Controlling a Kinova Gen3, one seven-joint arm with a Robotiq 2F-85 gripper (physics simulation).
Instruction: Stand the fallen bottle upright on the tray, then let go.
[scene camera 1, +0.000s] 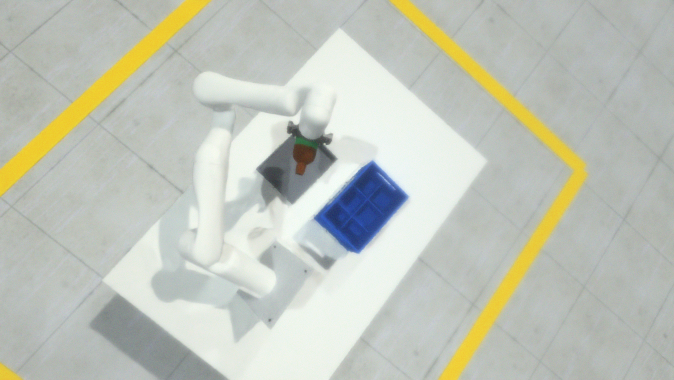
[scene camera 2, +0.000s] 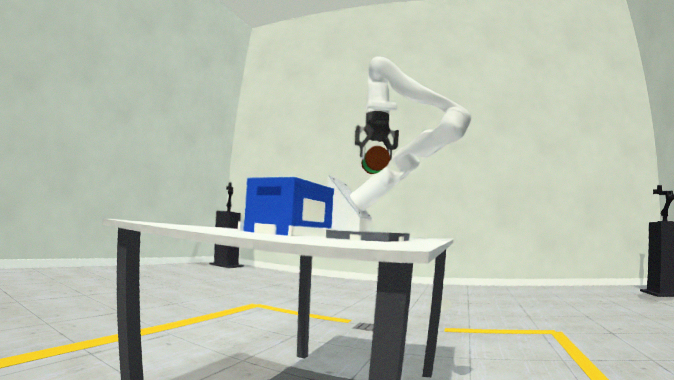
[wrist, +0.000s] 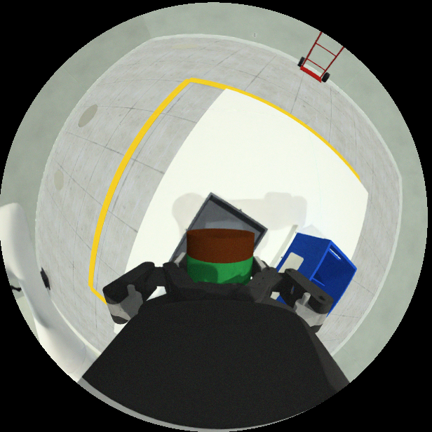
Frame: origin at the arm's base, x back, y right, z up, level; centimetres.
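Seen in the pictures: gripper, between the fingertips: (scene camera 2: 375, 160); arm's base, origin of its link: (scene camera 1: 264, 282) (scene camera 2: 356, 203).
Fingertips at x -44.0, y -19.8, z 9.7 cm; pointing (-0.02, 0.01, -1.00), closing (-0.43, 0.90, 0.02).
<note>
Offsets run from my fingertips to a thing's top centre. Level surfaces: height alone.
The bottle {dz +4.0, dx +3.7, dy +1.8 cm} (scene camera 1: 303, 154) (scene camera 2: 377, 158) (wrist: 220, 247) is brown with a green band. It hangs in the air, roughly on its side, well above the tray. In the first scene view its neck points toward the arm's base; in the second scene view its round brown base faces the camera and the neck is hidden. My gripper (scene camera 1: 306, 142) (scene camera 2: 377, 154) (wrist: 219, 262) points down and is shut on the bottle around the green band. The tray {dz -21.8, dx +4.0, dy +1.4 cm} (scene camera 1: 290, 192) (scene camera 2: 385, 236) (wrist: 210, 215) is dark grey, shallow and rimmed, and lies flat on the table below.
A blue crate {dz -6.9, dx +2.7, dy +29.7 cm} (scene camera 1: 356, 248) (scene camera 2: 270, 210) (wrist: 305, 252) with several compartments stands on the white table {dz -24.6 cm} (scene camera 1: 425, 150) (scene camera 2: 190, 232) (wrist: 260, 150) beside the tray. It is taller than the tray. A red hand truck (wrist: 311, 74) stands far off on the floor.
</note>
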